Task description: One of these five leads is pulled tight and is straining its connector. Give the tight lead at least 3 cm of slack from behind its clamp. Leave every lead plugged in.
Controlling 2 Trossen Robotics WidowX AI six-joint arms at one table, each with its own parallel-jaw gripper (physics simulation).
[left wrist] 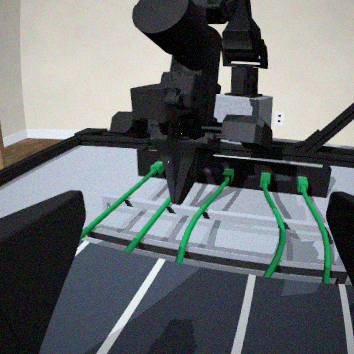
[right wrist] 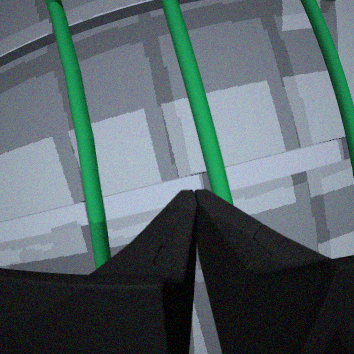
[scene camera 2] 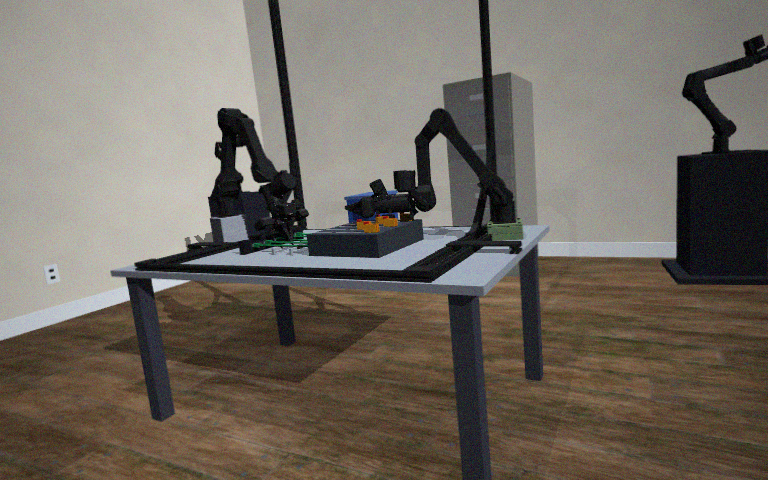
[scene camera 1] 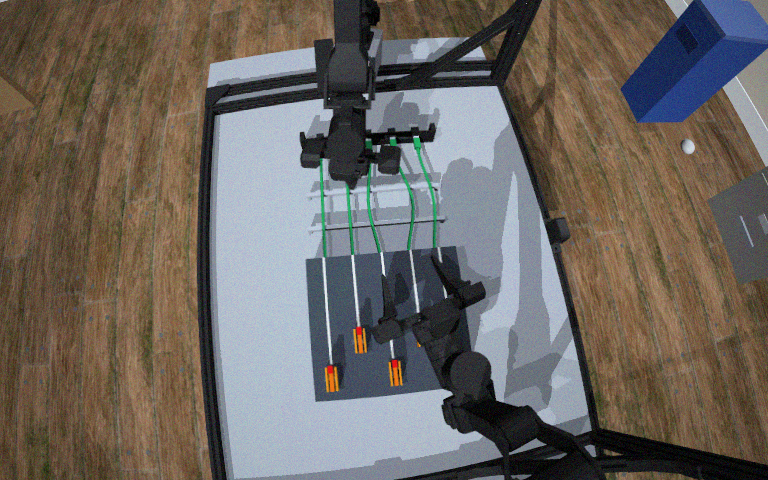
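Where they show: left gripper, between the fingertips: (left wrist: 210, 205) (scene camera 2: 349, 206) (scene camera 1: 407, 265); right gripper, between the fingertips: (left wrist: 176, 203) (right wrist: 193, 202) (scene camera 2: 291, 242) (scene camera 1: 352, 188); left arm's base, origin of its link: (scene camera 2: 504, 221); right arm's base, origin of its link: (left wrist: 243, 94) (scene camera 2: 227, 216).
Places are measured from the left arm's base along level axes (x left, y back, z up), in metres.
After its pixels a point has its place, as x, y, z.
Five green leads run from a black connector block (scene camera 1: 404, 136) {-0.133, -0.774, -0.020} (left wrist: 145, 162) {0.070, -0.834, -0.023} to a dark raised platform (scene camera 1: 362, 387) (scene camera 2: 342, 244). The leftmost lead (scene camera 1: 322, 212) {0.093, -0.669, -0.021} (left wrist: 120, 200) {0.081, -0.695, -0.021} and second lead (scene camera 1: 350, 217) {0.045, -0.638, -0.020} (left wrist: 150, 225) {0.041, -0.644, -0.022} look nearly straight; the third (scene camera 1: 369, 203) {-0.001, -0.652, -0.020}, fourth (scene camera 1: 412, 209) {-0.076, -0.608, -0.020} and fifth (scene camera 1: 434, 215) {-0.113, -0.580, -0.021} curve. White stretches lead to orange clamps (scene camera 1: 331, 379) {0.184, -0.362, 0.043} (scene camera 1: 359, 339) {0.116, -0.407, 0.043} (scene camera 1: 395, 372) {0.083, -0.334, 0.043}; others are largely hidden. My right gripper (scene camera 1: 351, 184) {0.018, -0.699, -0.026} (left wrist: 176, 203) {0.018, -0.699, -0.026} (right wrist: 193, 202) {0.018, -0.699, -0.026} is shut and empty, its tips between the second and third leads; contact is unclear. My left gripper (scene camera 1: 408, 267) {0.000, -0.486, 0.082} (left wrist: 210, 205) {0.000, -0.486, 0.082} is open over the platform.
Two pale rails (scene camera 1: 390, 223) {-0.025, -0.599, -0.026} (left wrist: 230, 261) {-0.031, -0.596, -0.029} cross beneath the leads between block and platform. A dark frame (scene camera 1: 206, 237) {0.338, -0.715, -0.030} edges the table. The left arm (scene camera 1: 470, 376) {0.003, -0.295, 0.181} covers the platform's right side. A green box (scene camera 2: 505, 230) {0.050, 0.001, -0.018} is by that arm's base in scene camera 2.
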